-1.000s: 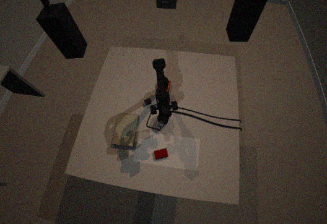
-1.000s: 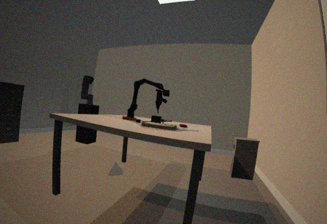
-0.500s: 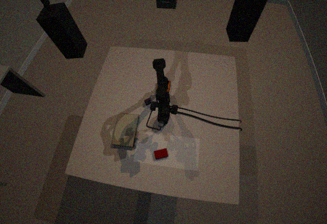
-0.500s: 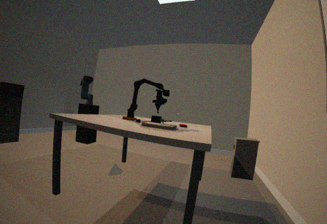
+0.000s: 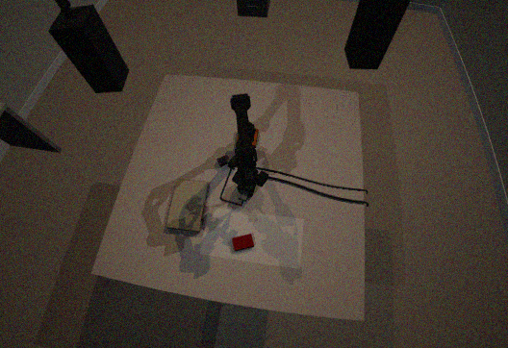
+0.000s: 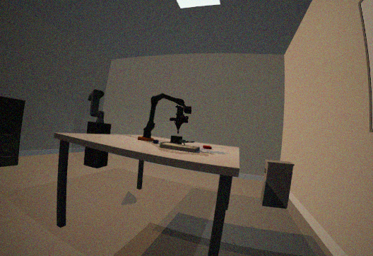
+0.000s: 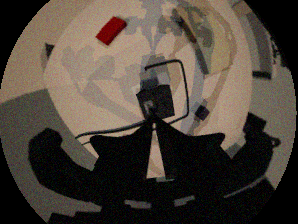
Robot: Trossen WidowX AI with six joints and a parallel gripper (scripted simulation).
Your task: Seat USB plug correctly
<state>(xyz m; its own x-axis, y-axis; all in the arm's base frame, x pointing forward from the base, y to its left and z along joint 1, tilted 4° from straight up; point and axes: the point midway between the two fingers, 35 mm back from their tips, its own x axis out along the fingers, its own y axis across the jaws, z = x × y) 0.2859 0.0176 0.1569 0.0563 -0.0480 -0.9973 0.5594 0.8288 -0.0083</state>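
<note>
The usb plug lies 20 mm below my gripper tip. Also, from my gripper tip: small purple piece (150 mm behind, 150 mm to the right, 120 mm below); red block (280 mm ahead, 30 mm to the right, 130 mm below); flat tan board (100 mm ahead, 310 mm to the right, 120 mm below).
</note>
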